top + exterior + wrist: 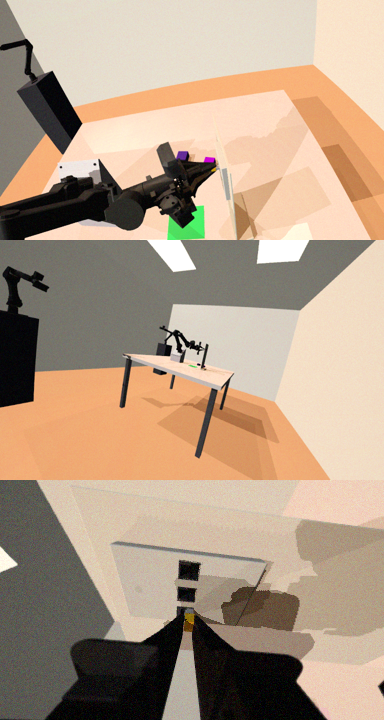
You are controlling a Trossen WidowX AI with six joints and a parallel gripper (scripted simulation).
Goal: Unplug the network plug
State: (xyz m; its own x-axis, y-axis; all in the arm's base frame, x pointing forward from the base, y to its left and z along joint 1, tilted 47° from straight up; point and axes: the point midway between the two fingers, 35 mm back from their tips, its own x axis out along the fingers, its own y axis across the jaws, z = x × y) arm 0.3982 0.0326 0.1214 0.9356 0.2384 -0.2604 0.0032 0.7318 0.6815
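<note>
The network plug lies 1 cm ahead of my gripper tip. Also, from my gripper tip: upright panel 11 cm below, 3 cm ahead, 1 cm to the right; green marked square 28 cm below, 13 cm behind.
</note>
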